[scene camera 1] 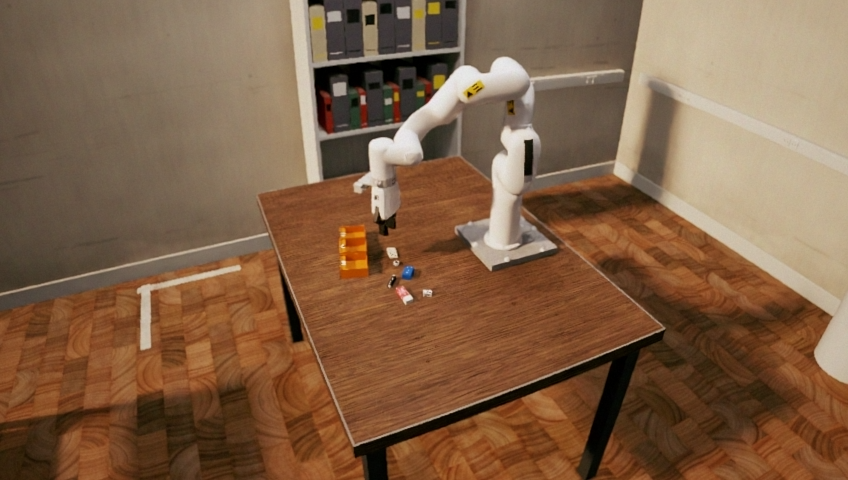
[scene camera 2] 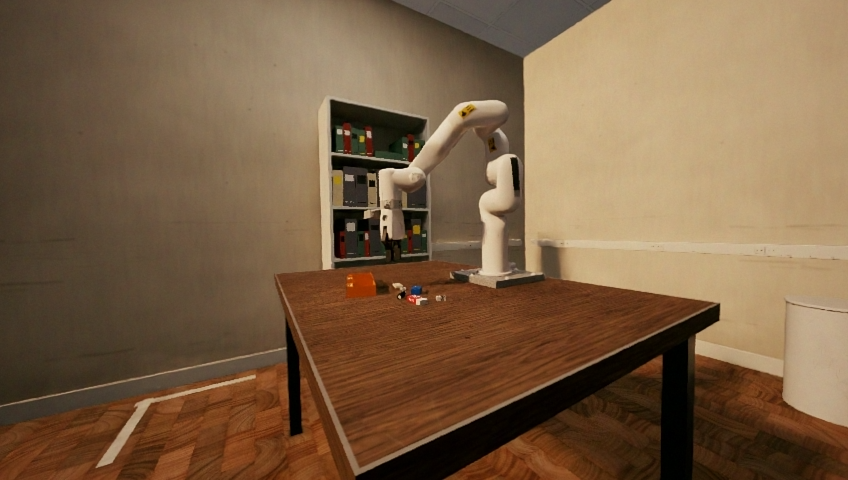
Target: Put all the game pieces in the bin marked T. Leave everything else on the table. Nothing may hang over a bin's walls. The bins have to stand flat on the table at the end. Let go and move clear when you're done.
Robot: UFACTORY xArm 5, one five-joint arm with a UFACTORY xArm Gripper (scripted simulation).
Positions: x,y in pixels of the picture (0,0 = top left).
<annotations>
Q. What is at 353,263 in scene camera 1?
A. An orange block.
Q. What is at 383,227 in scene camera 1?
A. My gripper.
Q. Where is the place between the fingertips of my gripper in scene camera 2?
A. At 393,260
</annotations>
